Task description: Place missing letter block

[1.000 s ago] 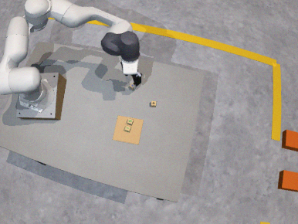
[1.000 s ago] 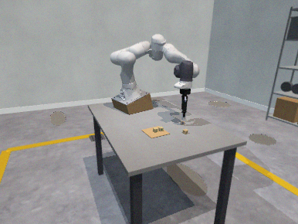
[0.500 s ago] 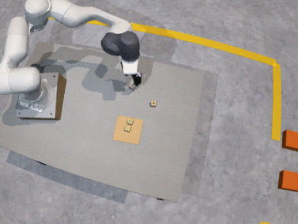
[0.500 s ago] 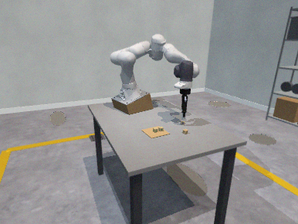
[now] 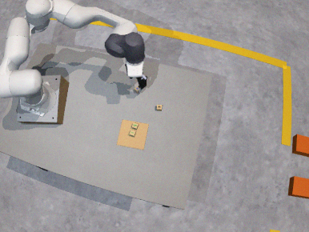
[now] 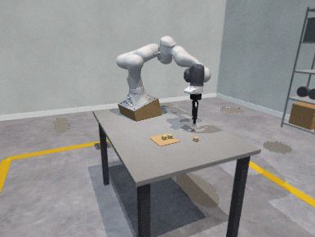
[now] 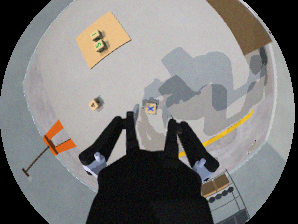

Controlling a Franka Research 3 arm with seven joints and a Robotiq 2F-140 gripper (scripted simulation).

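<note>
Right now my hand is 1 cm short of the tan mat, 25 cm to the left of it and 7 cm above it. From my hand the other things lie so: block 13 cm ahead, 10 cm to the right, 5 cm below.
</note>
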